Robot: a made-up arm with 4 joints.
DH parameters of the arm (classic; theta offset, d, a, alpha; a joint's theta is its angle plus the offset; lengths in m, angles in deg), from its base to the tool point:
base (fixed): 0 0.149 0 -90
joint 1: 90 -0.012 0.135 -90
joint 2: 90 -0.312 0.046 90
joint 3: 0 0.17 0.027 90
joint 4: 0 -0.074 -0.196 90
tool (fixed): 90 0.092 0 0
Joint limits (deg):
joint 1: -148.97..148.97
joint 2: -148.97..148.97
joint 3: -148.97..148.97
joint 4: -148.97..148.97
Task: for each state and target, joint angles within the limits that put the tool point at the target. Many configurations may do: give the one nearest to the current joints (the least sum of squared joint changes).
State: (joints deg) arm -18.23 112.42 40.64 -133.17
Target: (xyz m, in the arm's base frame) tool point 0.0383 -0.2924 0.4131
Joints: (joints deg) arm -52.05 129.49 38.55 -117.48
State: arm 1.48 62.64 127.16 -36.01
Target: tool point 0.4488 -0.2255 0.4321
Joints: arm -47.95 65.57 121.33 -32.57
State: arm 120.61 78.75 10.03 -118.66
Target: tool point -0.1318 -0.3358 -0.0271
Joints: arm 148.89 103.44 18.44 -140.58
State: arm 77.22 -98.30 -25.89 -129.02
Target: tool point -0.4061 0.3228 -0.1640
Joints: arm 97.21 -84.73 -45.93 -146.77
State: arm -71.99 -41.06 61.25 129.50
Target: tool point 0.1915 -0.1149 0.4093
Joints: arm -118.90 -40.44 33.16 122.42
